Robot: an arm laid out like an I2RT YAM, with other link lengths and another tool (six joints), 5 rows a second.
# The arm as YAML. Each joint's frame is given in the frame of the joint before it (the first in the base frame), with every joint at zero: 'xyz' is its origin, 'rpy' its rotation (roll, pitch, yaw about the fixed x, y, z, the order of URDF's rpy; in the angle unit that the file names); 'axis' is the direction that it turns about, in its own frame. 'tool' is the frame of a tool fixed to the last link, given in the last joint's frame.
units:
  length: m
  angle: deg
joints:
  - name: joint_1
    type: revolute
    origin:
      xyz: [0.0, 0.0, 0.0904]
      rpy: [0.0, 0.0, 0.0]
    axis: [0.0, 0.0, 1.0]
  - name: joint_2
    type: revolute
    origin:
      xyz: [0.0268, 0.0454, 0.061]
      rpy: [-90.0, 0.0, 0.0]
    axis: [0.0, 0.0, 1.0]
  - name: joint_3
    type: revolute
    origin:
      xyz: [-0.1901, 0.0, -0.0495]
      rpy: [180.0, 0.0, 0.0]
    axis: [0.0, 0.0, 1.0]
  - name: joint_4
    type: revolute
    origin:
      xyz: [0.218, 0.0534, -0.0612]
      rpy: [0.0, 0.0, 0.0]
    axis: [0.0, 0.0, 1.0]
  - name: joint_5
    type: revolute
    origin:
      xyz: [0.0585, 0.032, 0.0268]
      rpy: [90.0, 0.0, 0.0]
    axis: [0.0, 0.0, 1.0]
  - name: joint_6
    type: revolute
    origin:
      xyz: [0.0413, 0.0, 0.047]
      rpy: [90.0, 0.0, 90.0]
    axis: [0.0, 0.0, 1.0]
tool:
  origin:
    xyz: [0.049, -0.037, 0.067]
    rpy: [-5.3, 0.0, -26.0]
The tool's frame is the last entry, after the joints.
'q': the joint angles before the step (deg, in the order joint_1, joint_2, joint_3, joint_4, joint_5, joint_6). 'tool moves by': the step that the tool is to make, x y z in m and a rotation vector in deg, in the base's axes. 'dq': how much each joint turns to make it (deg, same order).
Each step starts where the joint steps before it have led.
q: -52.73 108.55 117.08 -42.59 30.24 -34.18
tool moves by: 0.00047 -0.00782 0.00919 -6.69 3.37 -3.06
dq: -0.01 0.98 -1.38 8.40 6.09 -5.02
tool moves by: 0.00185 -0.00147 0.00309 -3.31 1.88 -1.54
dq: 0.32 0.16 -1.61 5.06 3.23 -2.93
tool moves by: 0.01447 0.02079 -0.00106 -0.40 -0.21 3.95
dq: 2.94 -4.20 -6.02 2.67 -0.88 -0.64
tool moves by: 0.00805 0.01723 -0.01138 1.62 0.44 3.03
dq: 2.16 -3.83 -6.32 0.74 -1.10 0.40
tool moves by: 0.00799 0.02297 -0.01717 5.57 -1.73 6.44
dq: 2.09 -5.11 -6.41 -3.23 -6.24 2.99
